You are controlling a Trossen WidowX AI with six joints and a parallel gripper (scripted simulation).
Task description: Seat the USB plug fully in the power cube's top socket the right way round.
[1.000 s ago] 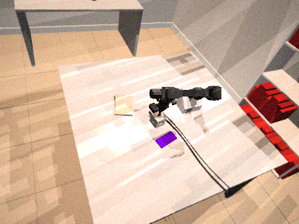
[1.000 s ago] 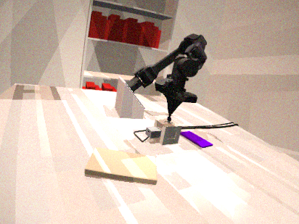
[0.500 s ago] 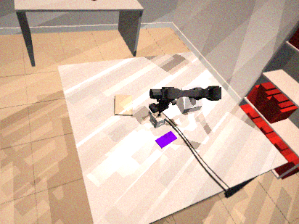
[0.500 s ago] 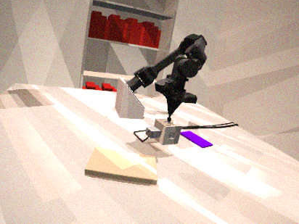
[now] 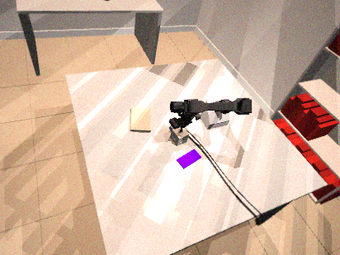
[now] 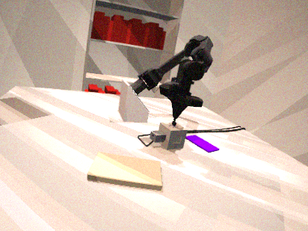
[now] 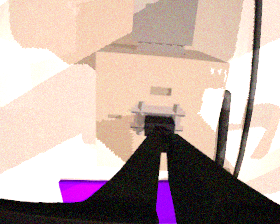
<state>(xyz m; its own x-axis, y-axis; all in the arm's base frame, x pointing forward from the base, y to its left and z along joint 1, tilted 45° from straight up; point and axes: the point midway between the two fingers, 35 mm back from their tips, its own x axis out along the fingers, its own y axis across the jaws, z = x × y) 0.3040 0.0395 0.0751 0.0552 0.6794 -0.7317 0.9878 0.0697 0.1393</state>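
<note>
My gripper tip is now 2 cm above the USB plug. Round my gripper tip: purple card (15 cm to the left, 10 cm below); then tan board (17 cm ahead, 21 cm to the right, 10 cm below); then USB socket (4 cm below).
</note>
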